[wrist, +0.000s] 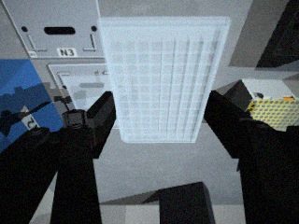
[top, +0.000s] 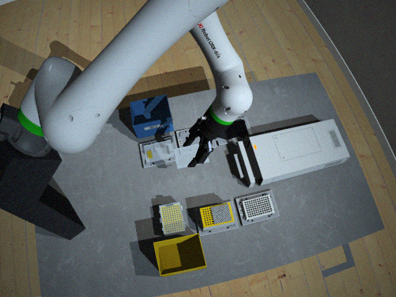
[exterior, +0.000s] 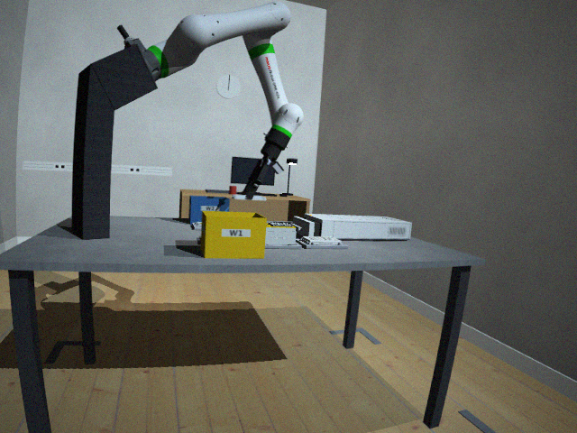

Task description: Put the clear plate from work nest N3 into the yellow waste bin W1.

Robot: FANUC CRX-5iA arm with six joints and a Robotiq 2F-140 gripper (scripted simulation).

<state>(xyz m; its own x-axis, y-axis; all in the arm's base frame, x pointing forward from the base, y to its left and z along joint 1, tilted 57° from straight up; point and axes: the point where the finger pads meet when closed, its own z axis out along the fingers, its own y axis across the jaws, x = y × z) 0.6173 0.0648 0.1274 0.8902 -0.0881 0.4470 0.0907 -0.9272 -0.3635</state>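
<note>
The yellow bin lies 70 mm behind my hand, 390 mm to the right of it and 130 mm below it. From my hand the other things lie so: clear plate (20 mm below); N3 label (50 mm behind, 130 mm to the left, 160 mm below); yellow tip rack (80 mm ahead, 240 mm to the right, 110 mm below).
</note>
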